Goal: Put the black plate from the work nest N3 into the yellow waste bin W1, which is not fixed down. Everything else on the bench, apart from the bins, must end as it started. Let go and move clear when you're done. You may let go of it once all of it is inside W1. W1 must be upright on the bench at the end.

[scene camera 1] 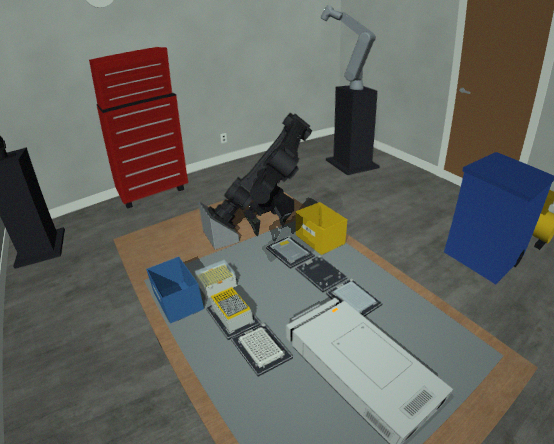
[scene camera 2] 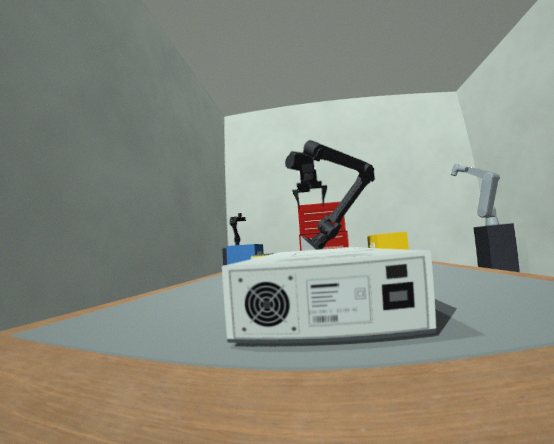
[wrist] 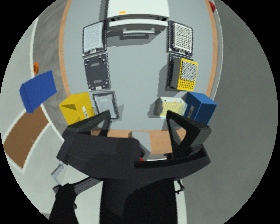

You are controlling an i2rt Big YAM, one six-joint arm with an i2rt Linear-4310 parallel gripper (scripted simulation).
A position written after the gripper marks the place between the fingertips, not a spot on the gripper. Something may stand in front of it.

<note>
In view: the gripper (wrist: 138, 113) and a white well plate (scene camera 1: 260, 351).
</note>
